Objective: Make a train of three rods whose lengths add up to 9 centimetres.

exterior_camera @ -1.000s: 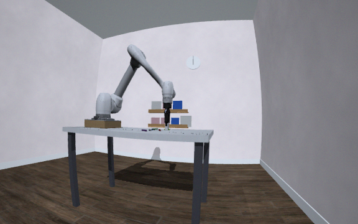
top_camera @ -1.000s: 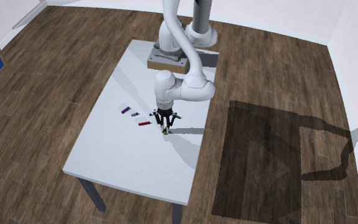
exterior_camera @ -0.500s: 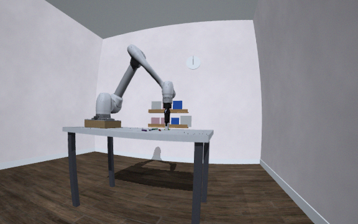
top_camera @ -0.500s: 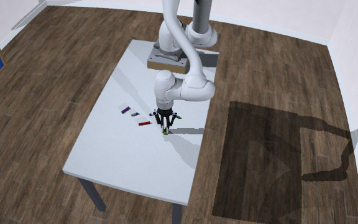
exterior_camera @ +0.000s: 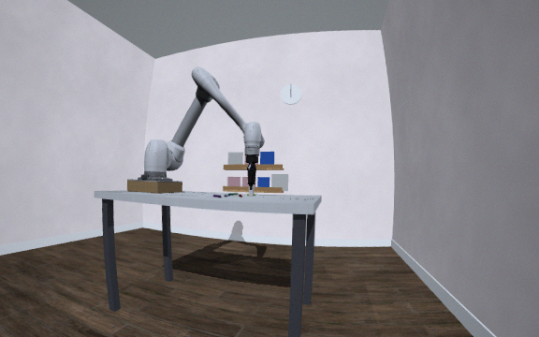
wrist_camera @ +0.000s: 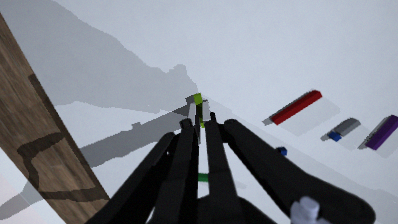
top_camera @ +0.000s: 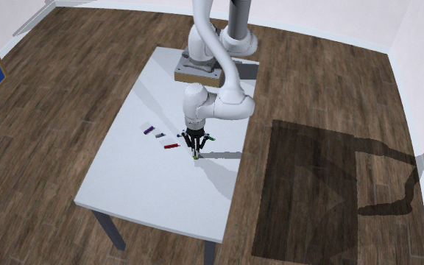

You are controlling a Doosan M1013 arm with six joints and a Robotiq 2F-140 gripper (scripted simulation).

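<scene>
Now: the grey rod 23 cm to the right of my hand, 3 cm below it and 3 cm behind it. From my hand the other things lie so: green rod (13 cm behind, 3 cm below); then red rod (14 cm to the right, 3 cm below); then lime rod (3 cm below).
</scene>
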